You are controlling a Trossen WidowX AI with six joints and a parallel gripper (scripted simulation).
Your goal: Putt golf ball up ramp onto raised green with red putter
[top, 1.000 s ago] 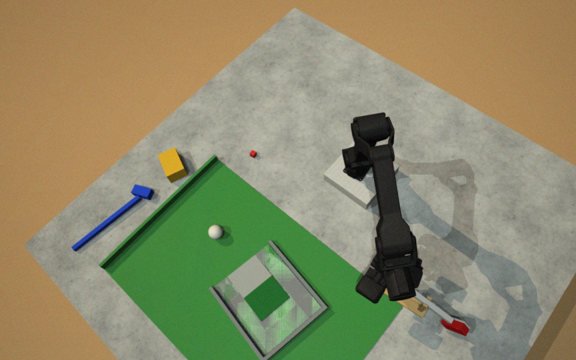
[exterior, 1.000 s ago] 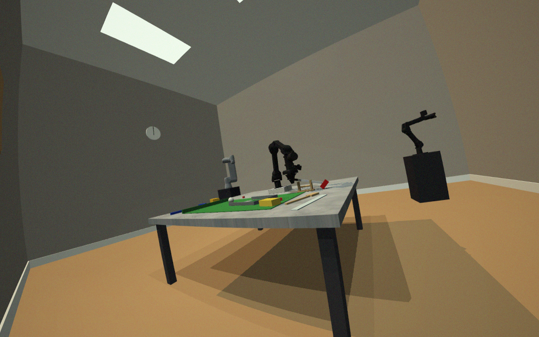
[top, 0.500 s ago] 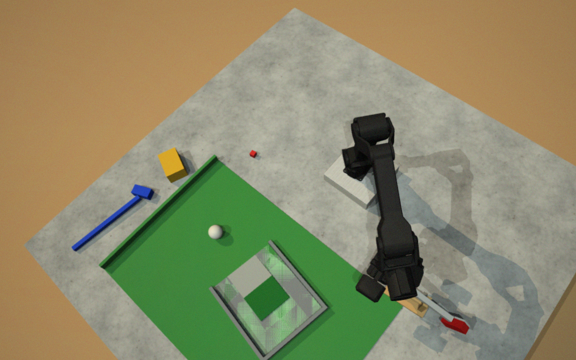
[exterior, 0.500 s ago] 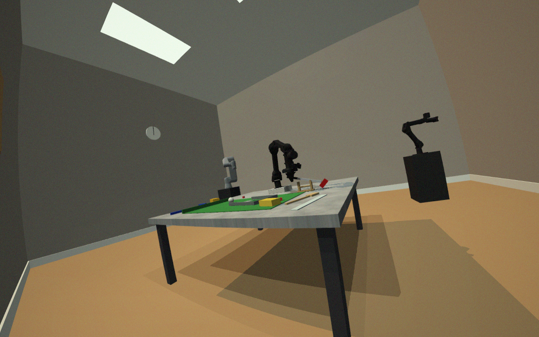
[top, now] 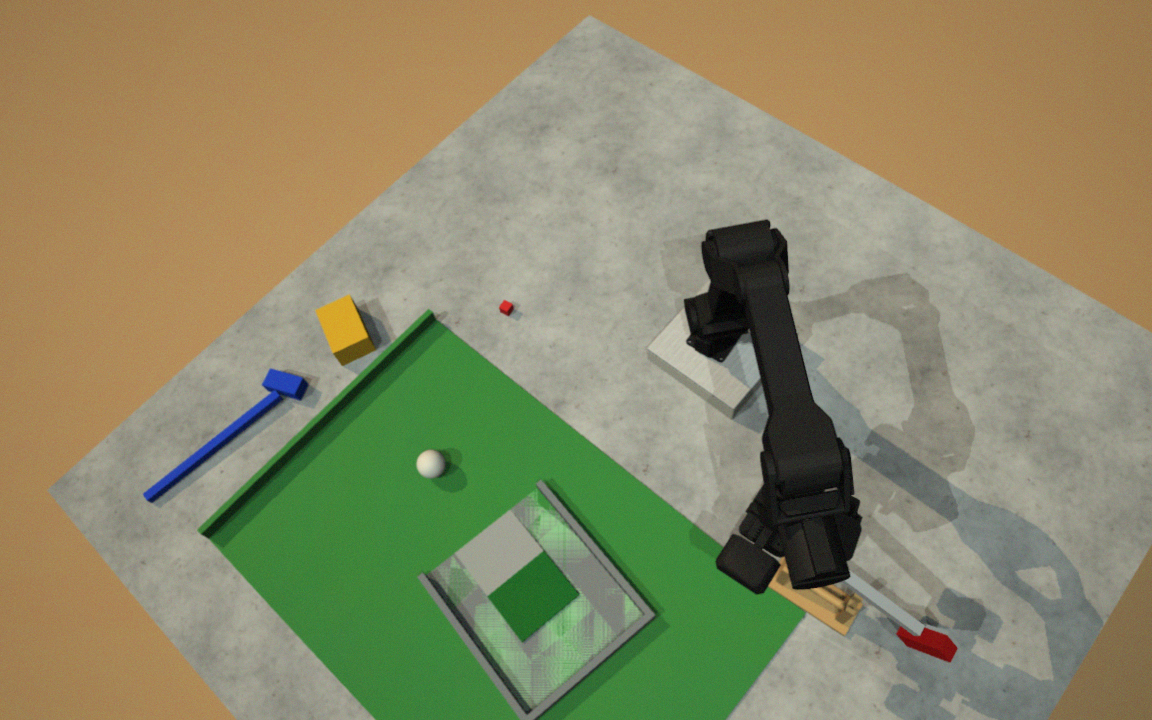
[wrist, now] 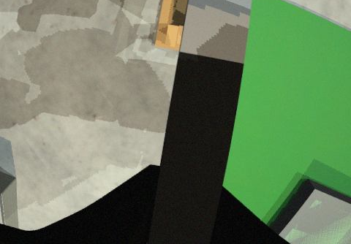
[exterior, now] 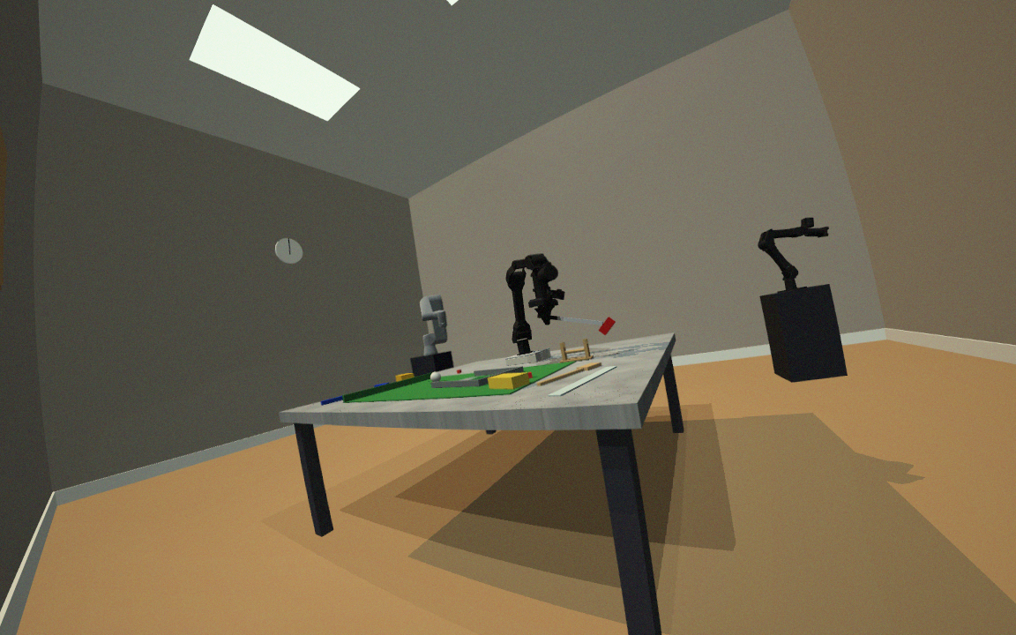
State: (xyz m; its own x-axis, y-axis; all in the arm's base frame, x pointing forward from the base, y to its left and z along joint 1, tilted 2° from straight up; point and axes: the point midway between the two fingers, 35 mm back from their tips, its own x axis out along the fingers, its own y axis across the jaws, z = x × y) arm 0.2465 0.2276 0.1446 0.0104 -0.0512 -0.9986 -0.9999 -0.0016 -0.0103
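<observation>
Now: gripper tip 110 mm to the right of the red putter and 10 mm above it. Also, from my gripper tip: white golf ball (460 mm to the right, 150 mm ahead, 130 mm below); then dark green rail (650 mm to the right, 190 mm ahead, 140 mm below); then green mat (300 mm to the right, 230 mm ahead, 150 mm below).
</observation>
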